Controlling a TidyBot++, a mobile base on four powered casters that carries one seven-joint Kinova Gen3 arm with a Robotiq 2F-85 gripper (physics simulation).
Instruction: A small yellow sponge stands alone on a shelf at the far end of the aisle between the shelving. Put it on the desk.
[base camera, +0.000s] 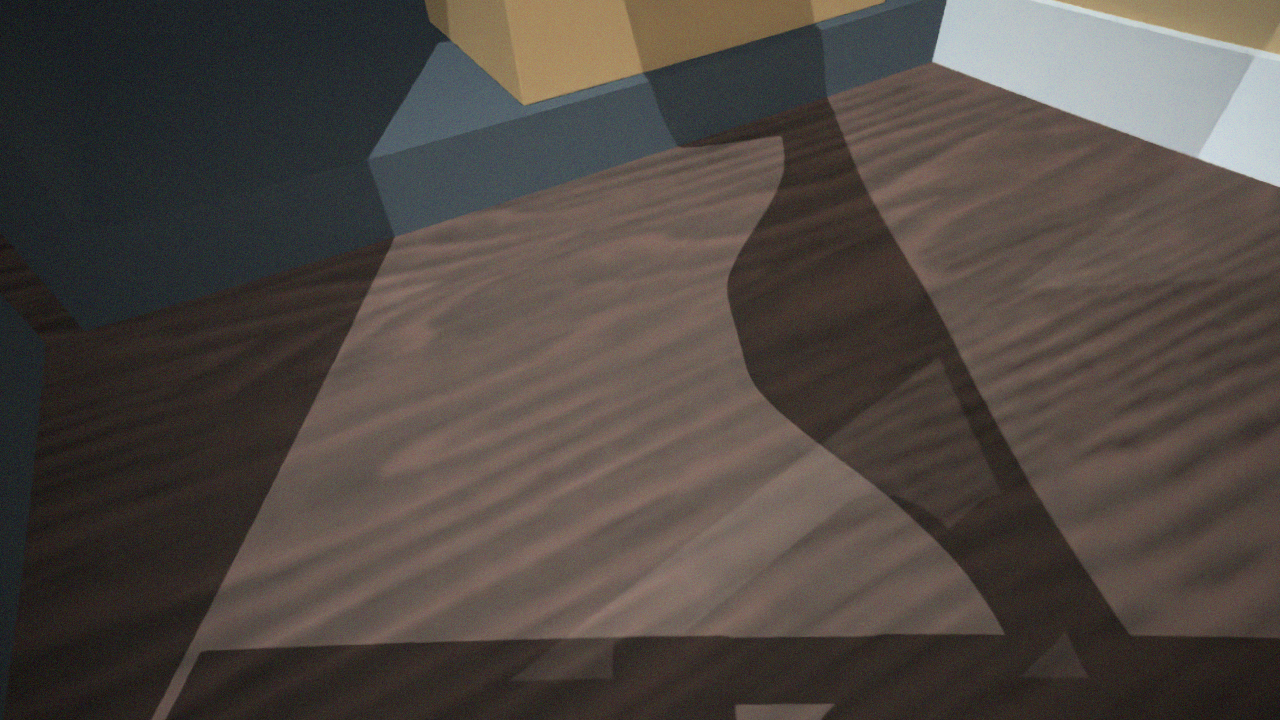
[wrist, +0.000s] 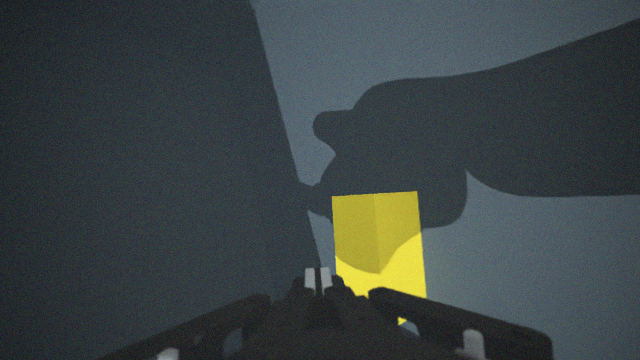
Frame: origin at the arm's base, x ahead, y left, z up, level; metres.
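Where they show: gripper, fingertip midpoint: (wrist: 317, 284).
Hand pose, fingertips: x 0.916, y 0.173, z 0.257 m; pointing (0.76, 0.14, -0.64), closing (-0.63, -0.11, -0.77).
Things, the pixels of their centre, and the offset from my fingertips. "spot": a spot on its surface instead. Level surfaces: height alone.
- yellow sponge at the middle of its body: (wrist: 379, 251) 0.021 m ahead, 0.003 m left, 0.089 m down
- blue-grey shelf surface at its surface level: 0.120 m down
- tan box at a spot on its surface: (base camera: 572, 53) spot: 0.147 m back, 0.091 m right, 0.542 m down
- wooden floor at its surface level: 0.654 m down
The yellow sponge (wrist: 377, 240) rests on a blue-grey shelf surface (wrist: 540, 260) in the wrist view, right of the image middle. Its lower part is hidden behind the gripper's right finger linkage. My gripper (wrist: 317, 284) is shut with its fingertips together and holds nothing. The fingertips show just left of the sponge, with the sponge outside them. The sponge and the gripper do not show in the base camera view. The desk does not show in either view.
In the base camera view, a blue-grey shelving base (base camera: 537, 161) with a tan box (base camera: 572, 53) on it stands at the top. A white base edge (base camera: 1100, 80) is at the upper right. The wooden floor (base camera: 537, 402) carries the arm's shadow.
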